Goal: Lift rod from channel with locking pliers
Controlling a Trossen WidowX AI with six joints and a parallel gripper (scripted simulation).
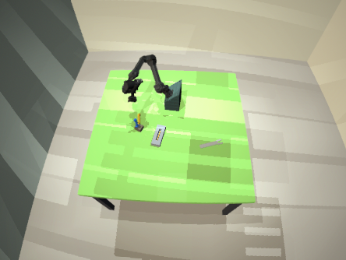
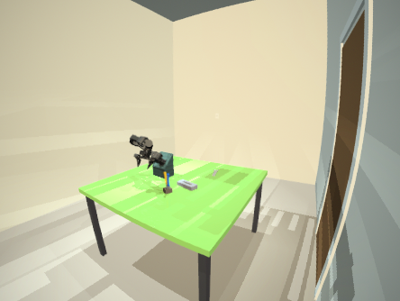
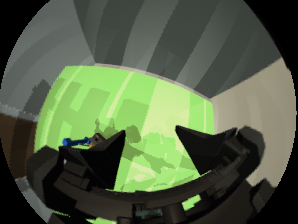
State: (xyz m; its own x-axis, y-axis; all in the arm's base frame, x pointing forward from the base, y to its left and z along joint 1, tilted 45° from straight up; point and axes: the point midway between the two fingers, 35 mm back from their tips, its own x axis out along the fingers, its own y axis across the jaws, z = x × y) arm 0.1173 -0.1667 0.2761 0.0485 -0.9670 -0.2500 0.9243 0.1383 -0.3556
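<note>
The yellow handle lies 14 cm ahead of my gripper tip, 11 cm to the left of it and 9 cm below it. Round my gripper tip: brown holster 16 cm ahead, 11 cm to the left, 18 cm below; grey channel block 22 cm ahead, 28 cm to the left, 18 cm below; orange rod 22 cm ahead, 28 cm to the left, 18 cm below.
</note>
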